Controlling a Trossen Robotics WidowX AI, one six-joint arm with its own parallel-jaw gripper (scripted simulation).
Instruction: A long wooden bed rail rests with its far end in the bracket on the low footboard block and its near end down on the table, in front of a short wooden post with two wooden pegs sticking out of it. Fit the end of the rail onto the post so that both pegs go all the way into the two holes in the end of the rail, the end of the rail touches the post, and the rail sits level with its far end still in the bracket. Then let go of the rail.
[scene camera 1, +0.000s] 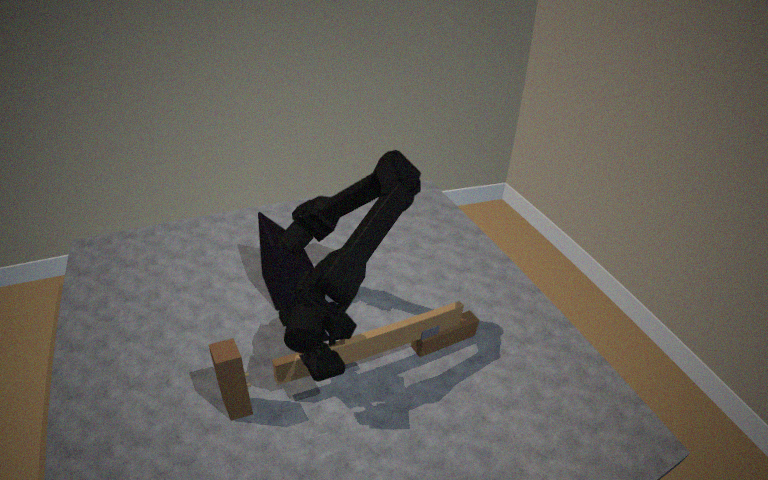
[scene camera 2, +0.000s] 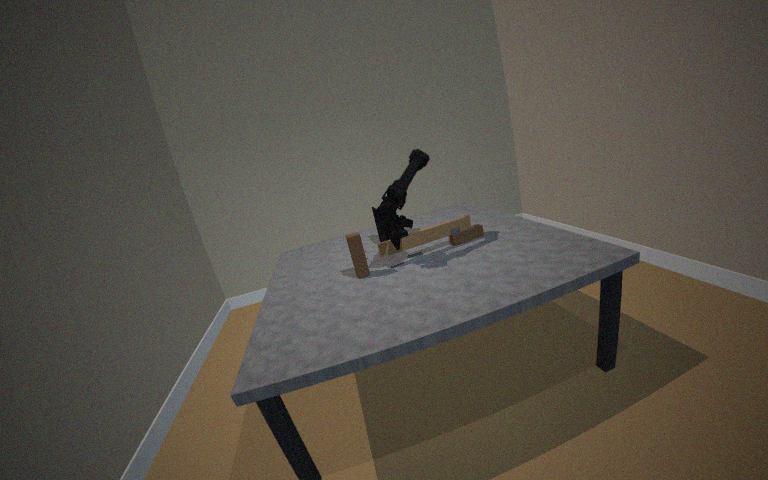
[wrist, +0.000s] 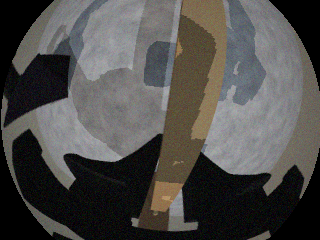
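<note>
Wooden bed rail (scene camera 1: 382, 339). Again the rail (scene camera 2: 414, 239). My gripper (scene camera 1: 311, 367). Again the gripper (wrist: 171, 139).
</note>
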